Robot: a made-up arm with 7 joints.
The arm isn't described. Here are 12 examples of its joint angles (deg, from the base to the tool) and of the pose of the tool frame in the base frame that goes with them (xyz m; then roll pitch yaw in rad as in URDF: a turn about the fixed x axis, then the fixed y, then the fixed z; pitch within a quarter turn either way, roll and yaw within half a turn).
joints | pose
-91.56 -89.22 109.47 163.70 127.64 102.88 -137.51 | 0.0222 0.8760 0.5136 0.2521 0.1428 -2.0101
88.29 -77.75 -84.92 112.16 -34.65 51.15 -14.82 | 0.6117 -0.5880 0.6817 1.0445 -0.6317 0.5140
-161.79 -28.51 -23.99 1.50 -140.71 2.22 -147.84 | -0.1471 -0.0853 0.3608 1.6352 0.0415 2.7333
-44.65 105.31 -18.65 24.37 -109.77 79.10 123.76 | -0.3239 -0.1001 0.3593 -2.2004 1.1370 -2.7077
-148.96 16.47 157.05 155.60 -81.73 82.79 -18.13 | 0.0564 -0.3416 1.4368 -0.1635 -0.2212 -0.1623
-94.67 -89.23 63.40 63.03 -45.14 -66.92 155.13 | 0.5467 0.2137 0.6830 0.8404 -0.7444 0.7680
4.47 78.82 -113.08 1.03 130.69 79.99 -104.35 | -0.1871 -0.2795 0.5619 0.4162 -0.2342 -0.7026
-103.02 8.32 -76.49 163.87 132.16 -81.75 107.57 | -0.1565 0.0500 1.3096 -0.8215 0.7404 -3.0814
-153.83 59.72 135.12 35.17 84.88 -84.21 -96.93 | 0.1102 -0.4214 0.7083 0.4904 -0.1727 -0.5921
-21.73 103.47 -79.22 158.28 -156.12 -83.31 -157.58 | 0.4870 -0.4983 0.3859 -0.0166 0.8364 -0.9391
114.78 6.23 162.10 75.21 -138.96 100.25 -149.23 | -0.1462 -0.6124 1.0211 -2.7068 -0.5732 1.6860
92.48 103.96 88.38 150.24 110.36 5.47 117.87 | -0.2927 0.8524 0.2044 -0.1295 -0.0014 -3.0769
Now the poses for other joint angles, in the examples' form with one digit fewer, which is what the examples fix.
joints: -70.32 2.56 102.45 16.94 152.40 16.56 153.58
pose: 0.348 0.005 0.333 0.655 0.347 2.117
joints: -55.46 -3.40 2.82 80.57 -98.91 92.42 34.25
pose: 0.198 -0.604 0.936 -0.601 0.243 -1.479
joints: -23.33 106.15 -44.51 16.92 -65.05 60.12 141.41
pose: -0.287 -0.115 0.563 -1.429 -0.044 -1.966
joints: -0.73 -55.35 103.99 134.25 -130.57 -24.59 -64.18
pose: -0.639 0.434 0.833 2.449 -0.367 1.297
